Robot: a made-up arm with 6 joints.
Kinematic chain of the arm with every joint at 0, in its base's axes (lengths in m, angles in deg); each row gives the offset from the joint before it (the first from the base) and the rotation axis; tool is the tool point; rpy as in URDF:
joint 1: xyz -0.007 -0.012 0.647 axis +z
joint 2: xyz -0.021 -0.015 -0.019 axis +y
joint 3: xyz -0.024 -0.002 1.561 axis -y
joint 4: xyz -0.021 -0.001 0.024 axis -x
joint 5: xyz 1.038 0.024 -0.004 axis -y
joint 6: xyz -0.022 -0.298 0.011 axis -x
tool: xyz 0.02 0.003 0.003 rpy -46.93 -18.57 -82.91
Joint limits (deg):
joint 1: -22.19..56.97
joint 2: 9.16..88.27
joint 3: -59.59..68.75
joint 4: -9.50..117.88
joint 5: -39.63..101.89
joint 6: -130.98..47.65
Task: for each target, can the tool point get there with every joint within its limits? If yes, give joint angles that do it. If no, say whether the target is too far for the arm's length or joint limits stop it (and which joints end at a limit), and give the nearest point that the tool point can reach.
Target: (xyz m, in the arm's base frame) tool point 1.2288 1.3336 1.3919
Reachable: yes | joints 46.15 37.01 -7.47 100.64 23.39 -92.13
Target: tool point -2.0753 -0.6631 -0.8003
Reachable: no: joint limits stop it (at a limit: joint 1, joint 2, joint 3, joint 4, joint 5) | nearest point 0.4973 -0.5333 0.1655 | short by 2.751 m
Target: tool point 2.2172 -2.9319 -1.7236
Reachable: no: too far | nearest point 1.8344 -1.0819 -0.1522 | short by 2.457 m
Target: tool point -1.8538 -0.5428 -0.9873
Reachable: no: joint limits stop it (at a limit: joint 1, joint 2, joint 3, joint 4, joint 5) | nearest point 0.4975 -0.5329 0.1651 | short by 2.618 m
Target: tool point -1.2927 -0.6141 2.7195
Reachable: no: joint limits stop it (at a limit: joint 1, joint 2, joint 3) | nearest point 0.3881 -0.3817 3.1591 | short by 1.753 m
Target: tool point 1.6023 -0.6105 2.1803
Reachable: yes | joints -13.65 27.84 24.26 46.15 39.21 -11.71
